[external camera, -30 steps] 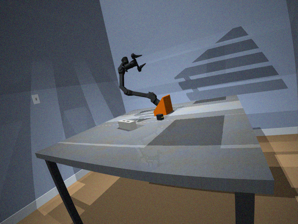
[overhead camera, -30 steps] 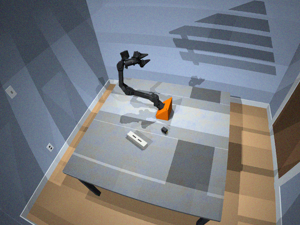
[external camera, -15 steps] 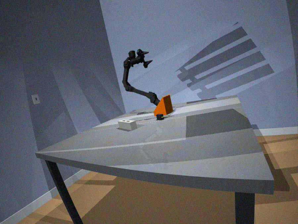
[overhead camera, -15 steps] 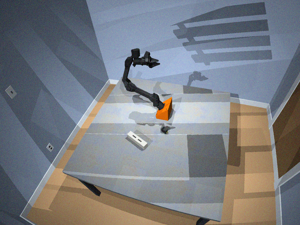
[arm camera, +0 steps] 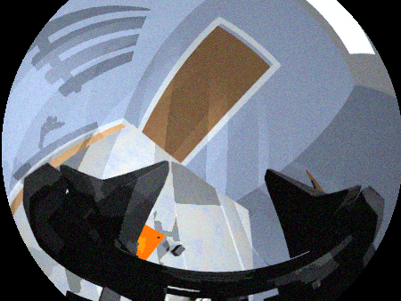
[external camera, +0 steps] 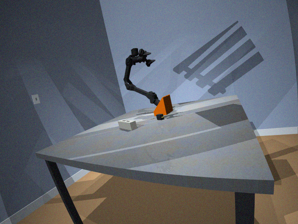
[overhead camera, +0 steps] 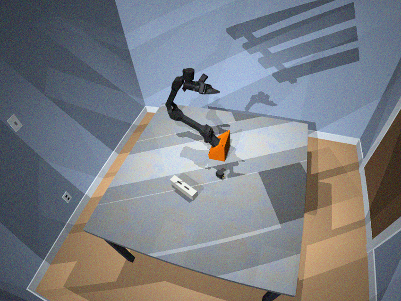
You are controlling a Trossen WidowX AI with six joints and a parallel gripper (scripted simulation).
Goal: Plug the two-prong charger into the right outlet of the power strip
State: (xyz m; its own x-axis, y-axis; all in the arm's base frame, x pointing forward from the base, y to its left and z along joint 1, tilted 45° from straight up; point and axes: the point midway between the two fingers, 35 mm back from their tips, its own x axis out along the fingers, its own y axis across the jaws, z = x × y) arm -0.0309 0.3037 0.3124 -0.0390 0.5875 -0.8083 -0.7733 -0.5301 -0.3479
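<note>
Right now my gripper tip is 490 mm above the black two-prong charger, 230 mm short of it and 80 mm to the right of it.
</note>
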